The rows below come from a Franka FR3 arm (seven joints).
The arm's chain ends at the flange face. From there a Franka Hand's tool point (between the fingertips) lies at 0.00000 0.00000 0.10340 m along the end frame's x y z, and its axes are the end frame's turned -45 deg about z.
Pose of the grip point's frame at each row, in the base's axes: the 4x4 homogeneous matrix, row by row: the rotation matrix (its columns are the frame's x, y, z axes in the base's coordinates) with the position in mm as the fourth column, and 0 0 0 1 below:
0.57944, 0.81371, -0.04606, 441.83; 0.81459, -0.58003, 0.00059, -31.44; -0.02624, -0.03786, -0.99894, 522.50; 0, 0, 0, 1
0.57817, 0.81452, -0.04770, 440.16; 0.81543, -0.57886, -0.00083, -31.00; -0.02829, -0.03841, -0.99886, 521.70; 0, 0, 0, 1
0.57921, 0.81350, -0.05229, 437.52; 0.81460, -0.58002, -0.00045, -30.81; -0.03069, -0.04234, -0.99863, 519.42; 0, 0, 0, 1
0.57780, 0.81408, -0.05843, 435.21; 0.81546, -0.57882, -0.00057, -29.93; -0.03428, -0.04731, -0.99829, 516.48; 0, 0, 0, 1
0.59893, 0.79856, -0.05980, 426.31; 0.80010, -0.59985, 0.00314, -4.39; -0.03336, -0.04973, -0.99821, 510.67; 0, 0, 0, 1
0.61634, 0.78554, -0.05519, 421.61; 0.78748, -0.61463, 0.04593, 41.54; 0.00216, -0.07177, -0.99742, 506.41; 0, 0, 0, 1
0.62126, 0.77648, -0.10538, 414.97; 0.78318, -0.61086, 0.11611, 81.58; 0.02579, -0.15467, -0.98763, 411.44; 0, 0, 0, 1
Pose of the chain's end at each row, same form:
0.98511, 0.16565, -0.04606, 446.59; 0.16586, -0.98615, 0.00059, -31.50; -0.04533, -0.00822, -0.99894, 625.79; 0, 0, 0, 1
0.98478, 0.16712, -0.04770, 445.09; 0.16728, -0.98591, -0.00083, -30.91; -0.04716, -0.00716, -0.99886, 624.98; 0, 0, 0, 1
0.98479, 0.16567, -0.05229, 442.93; 0.16587, -0.98615, -0.00045, -30.76; -0.05164, -0.00824, -0.99863, 622.68; 0, 0, 0, 1
0.98421, 0.16708, -0.05843, 441.25; 0.16733, -0.98590, -0.00057, -29.87; -0.05769, -0.00921, -0.99829, 619.70; 0, 0, 0, 1
0.98817, 0.14116, -0.05980, 432.49; 0.14160, -0.98991, 0.00314, -4.71; -0.05875, -0.01158, -0.99821, 613.88; 0, 0, 0, 1
0.99128, 0.11964, -0.05519, 427.32; 0.12222, -0.99144, 0.04593, 36.79; -0.04922, -0.05228, -0.99742, 609.54; 0, 0, 0, 1
0.98835, 0.10976, -0.10538, 425.87; 0.12185, -0.98574, 0.11611, 69.57; -0.09113, -0.12760, -0.98763, 513.56; 0, 0, 0, 1

